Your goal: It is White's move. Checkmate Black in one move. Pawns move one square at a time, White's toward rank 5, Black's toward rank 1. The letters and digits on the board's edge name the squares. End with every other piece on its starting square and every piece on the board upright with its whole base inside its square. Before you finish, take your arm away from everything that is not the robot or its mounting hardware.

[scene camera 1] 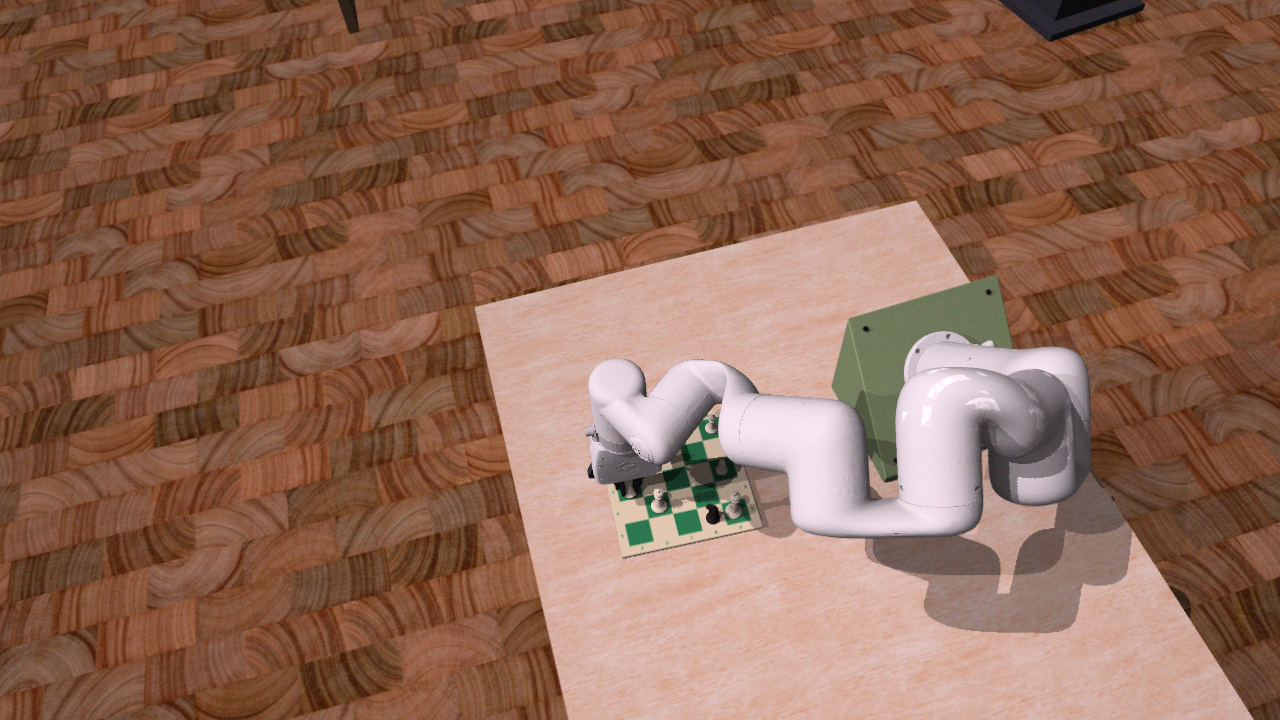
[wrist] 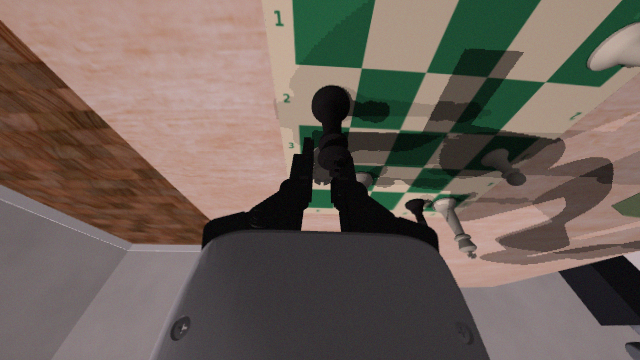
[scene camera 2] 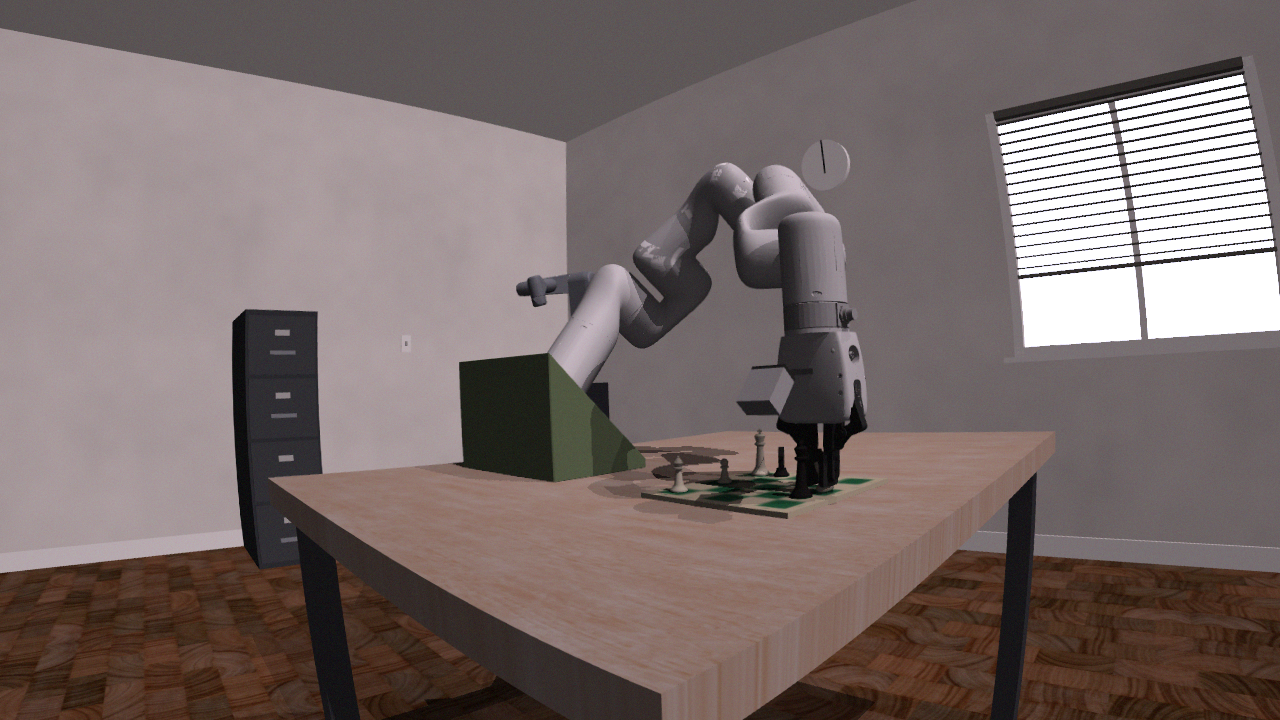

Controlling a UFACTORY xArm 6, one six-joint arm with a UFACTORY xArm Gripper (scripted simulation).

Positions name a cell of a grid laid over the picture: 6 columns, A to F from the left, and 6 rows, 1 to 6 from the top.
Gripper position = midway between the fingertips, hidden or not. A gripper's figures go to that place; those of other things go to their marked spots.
Labels:
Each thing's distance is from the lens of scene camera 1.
my gripper (scene camera 1: C5): 1.39 m
chessboard (scene camera 1: D5): 1.40 m

